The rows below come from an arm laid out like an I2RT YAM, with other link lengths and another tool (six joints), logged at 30 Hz.
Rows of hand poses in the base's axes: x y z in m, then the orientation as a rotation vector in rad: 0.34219 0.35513 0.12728 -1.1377 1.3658 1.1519; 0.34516 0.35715 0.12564 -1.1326 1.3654 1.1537; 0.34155 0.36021 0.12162 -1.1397 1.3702 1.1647; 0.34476 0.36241 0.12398 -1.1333 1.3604 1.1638; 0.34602 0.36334 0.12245 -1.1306 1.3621 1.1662; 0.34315 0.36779 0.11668 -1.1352 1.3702 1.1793; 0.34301 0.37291 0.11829 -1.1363 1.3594 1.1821; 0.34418 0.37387 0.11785 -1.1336 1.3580 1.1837; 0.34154 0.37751 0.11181 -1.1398 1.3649 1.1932; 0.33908 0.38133 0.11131 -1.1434 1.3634 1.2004; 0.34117 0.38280 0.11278 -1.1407 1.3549 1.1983; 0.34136 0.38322 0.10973 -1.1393 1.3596 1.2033
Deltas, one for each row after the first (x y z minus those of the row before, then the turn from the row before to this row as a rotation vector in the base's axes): 0.00297 0.00202 -0.00164 0.0037 0.0018 -0.0021; -0.00361 0.00306 -0.00402 -0.0038 0.0083 0.0101; 0.00321 0.00220 0.00236 0.0093 -0.0057 -0.0029; 0.00126 0.00093 -0.00153 0.0012 0.0030 -0.0006; -0.00287 0.00445 -0.00577 -0.0038 0.0122 0.0092; -0.00014 0.00512 0.00161 0.0067 -0.0055 0.0042; 0.00117 0.00096 -0.00044 0.0028 0.0006 -0.0005; -0.00264 0.00364 -0.00604 -0.0050 0.0089 0.0083; -0.00246 0.00382 -0.00050 0.0009 0.0027 0.0067; 0.00209 0.00147 0.00147 0.0061 -0.0061 -0.0015; 0.00019 0.00042 -0.00305 -0.0007 0.0063 0.0012
